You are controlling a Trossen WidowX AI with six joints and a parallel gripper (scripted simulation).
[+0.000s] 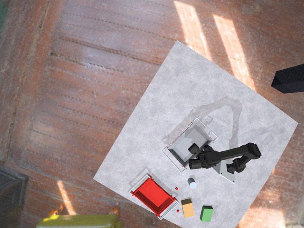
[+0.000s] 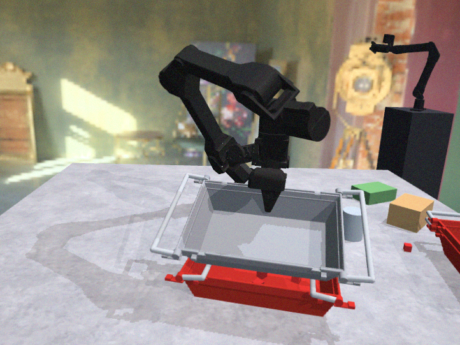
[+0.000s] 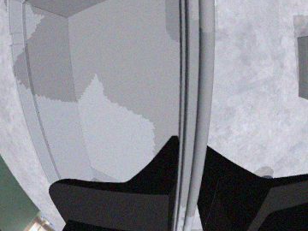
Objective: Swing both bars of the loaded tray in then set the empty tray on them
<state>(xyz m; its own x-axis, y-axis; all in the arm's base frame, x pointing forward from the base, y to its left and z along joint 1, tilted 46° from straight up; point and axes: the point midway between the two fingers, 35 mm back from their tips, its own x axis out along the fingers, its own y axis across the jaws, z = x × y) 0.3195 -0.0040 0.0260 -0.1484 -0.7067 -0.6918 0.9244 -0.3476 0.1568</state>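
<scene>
Right now the grey see-through tray is 8 cm ahead of my gripper tip and 3 cm to the right of it. The rest, counted from my gripper tip: red cube 4 cm behind, 36 cm to the left, 12 cm below; grey cylinder 12 cm behind, 26 cm to the left, 9 cm below; tan block 19 cm behind, 47 cm to the left, 10 cm below.
</scene>
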